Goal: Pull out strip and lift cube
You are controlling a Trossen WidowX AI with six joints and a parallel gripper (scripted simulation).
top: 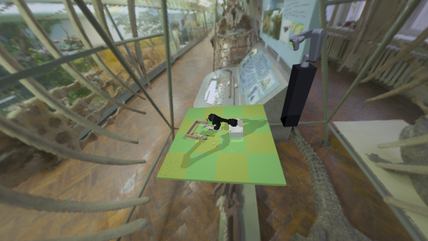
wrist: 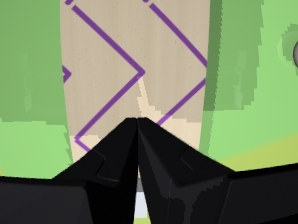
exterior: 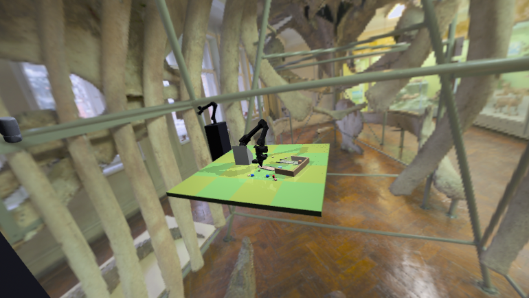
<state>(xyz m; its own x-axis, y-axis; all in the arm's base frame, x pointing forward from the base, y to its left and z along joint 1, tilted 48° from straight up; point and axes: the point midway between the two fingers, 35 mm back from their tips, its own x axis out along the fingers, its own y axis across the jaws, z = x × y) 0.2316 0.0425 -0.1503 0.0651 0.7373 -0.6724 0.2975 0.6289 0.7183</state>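
Right now the strip is 10 cm ahead of my gripper tip and 3 cm to the right of it. Round my gripper tip: pink cube 22 cm ahead, 25 cm to the right.
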